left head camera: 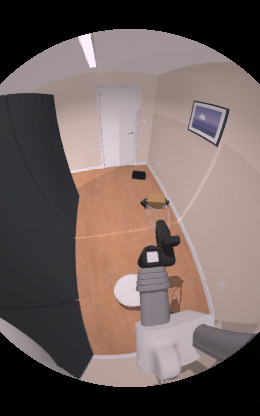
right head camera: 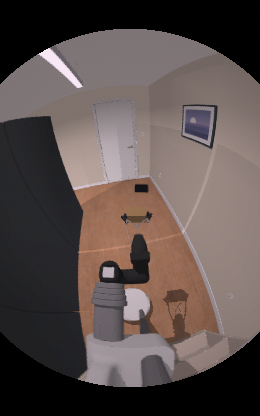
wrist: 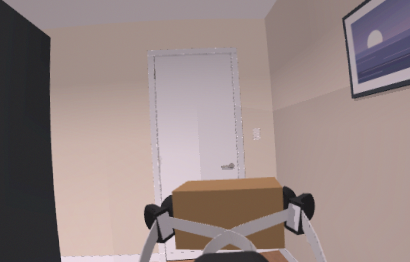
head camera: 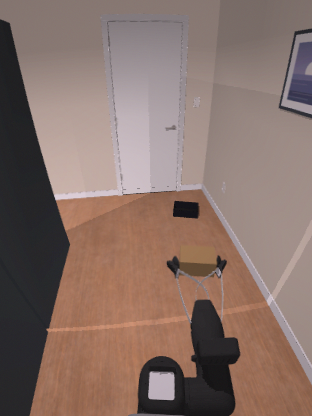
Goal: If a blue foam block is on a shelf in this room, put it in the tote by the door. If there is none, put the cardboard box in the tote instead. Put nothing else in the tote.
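Where they show: gripper, fingertip midpoint: [left head camera: 154,198] [right head camera: 136,212] [wrist: 229,206] [head camera: 196,257]; robot's base at its link origin: [left head camera: 131,289] [right head camera: 131,303].
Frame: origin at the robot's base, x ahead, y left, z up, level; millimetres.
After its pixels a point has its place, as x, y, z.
The brown cardboard box [head camera: 198,259] @[452, -84, 1133] [left head camera: 156,200] @[448, -83, 1133] [right head camera: 137,215] @[441, -89, 1130] [wrist: 229,215] @[439, -84, 1112] is held level between the two fingertips of my gripper [head camera: 198,267] @[480, -84, 1108] [left head camera: 156,203] @[480, -84, 1108] [right head camera: 136,217] @[480, -84, 1108] [wrist: 229,206] @[480, -84, 1108], which is shut on it, in the air above the floor. The black tote [head camera: 186,209] @[2327, -280, -25] [left head camera: 139,175] @[2165, -278, 65] [right head camera: 141,188] @[2166, -269, 67] stands on the floor beyond the box, in front of the door and near the right wall. The tote does not show in the wrist view. No blue foam block shows in these views.
A tall dark panel [head camera: 27,215] [left head camera: 37,200] [right head camera: 37,225] [wrist: 25,135] stands close on the left. The white door [head camera: 145,110] @[2724, 241, 1108] [wrist: 195,120] @[2729, 224, 1358] is in the far wall. A pale shelf unit [right head camera: 223,347] shows partly at the lower right. A framed picture [left head camera: 208,122] @[1234, -809, 1544] hangs on the right wall.
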